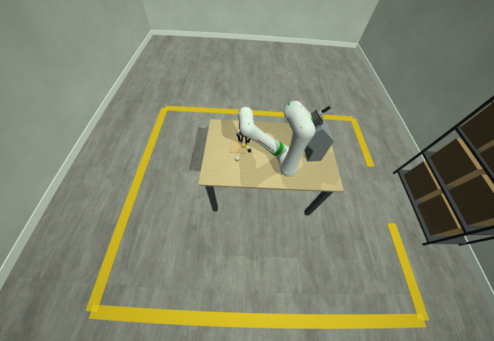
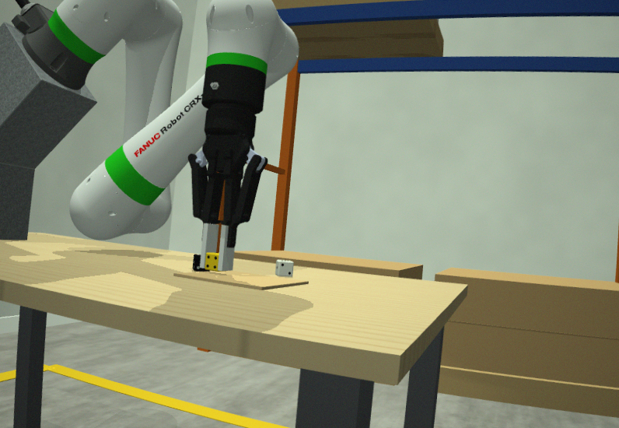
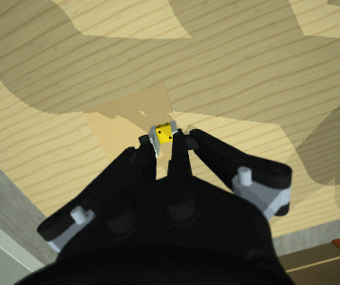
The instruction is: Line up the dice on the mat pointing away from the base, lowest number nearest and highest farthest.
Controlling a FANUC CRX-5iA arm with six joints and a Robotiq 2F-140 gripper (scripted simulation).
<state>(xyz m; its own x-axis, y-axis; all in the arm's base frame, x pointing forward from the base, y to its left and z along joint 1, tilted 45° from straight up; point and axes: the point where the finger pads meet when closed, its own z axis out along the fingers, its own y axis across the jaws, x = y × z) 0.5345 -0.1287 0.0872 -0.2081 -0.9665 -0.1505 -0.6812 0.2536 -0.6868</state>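
Now: hand 20 mm above the yellow die. Round my hand: black die (40 mm behind, 50 mm to the left, 30 mm below); tan mat (50 mm ahead, 10 mm to the right, 40 mm below); white die (80 mm ahead, 120 mm to the left, 30 mm below).
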